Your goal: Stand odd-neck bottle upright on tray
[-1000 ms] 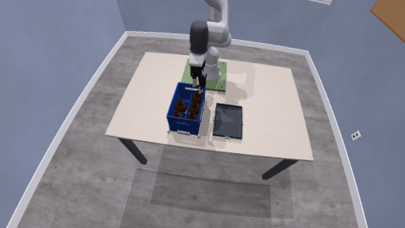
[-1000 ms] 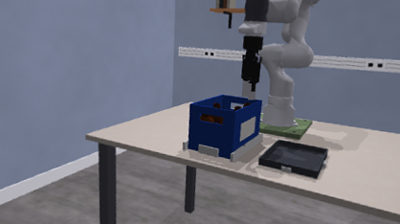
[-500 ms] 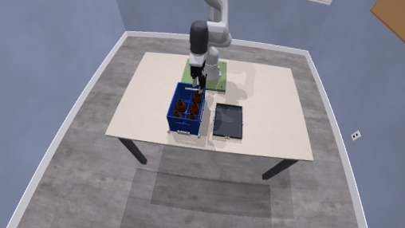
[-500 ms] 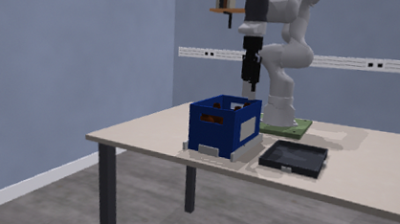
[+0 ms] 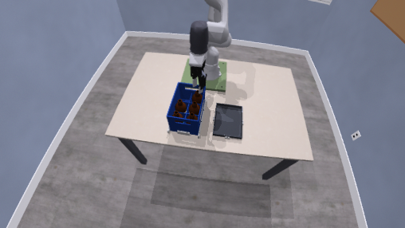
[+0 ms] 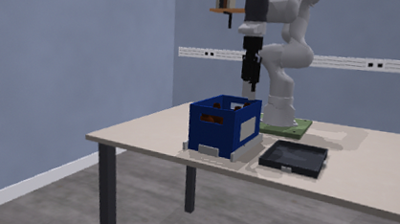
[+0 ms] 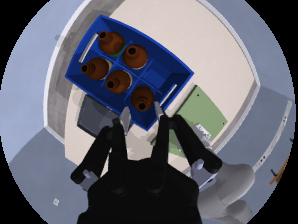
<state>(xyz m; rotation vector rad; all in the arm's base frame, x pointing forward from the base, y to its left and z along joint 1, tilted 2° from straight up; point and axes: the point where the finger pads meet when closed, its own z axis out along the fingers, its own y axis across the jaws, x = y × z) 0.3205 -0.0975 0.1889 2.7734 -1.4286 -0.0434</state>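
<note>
Right now the bottle is 13 cm below my hand. Round my hand: blue crate (13 cm below, 8 cm ahead, 6 cm to the right); dark tray (21 cm to the left, 20 cm below, 12 cm ahead).
</note>
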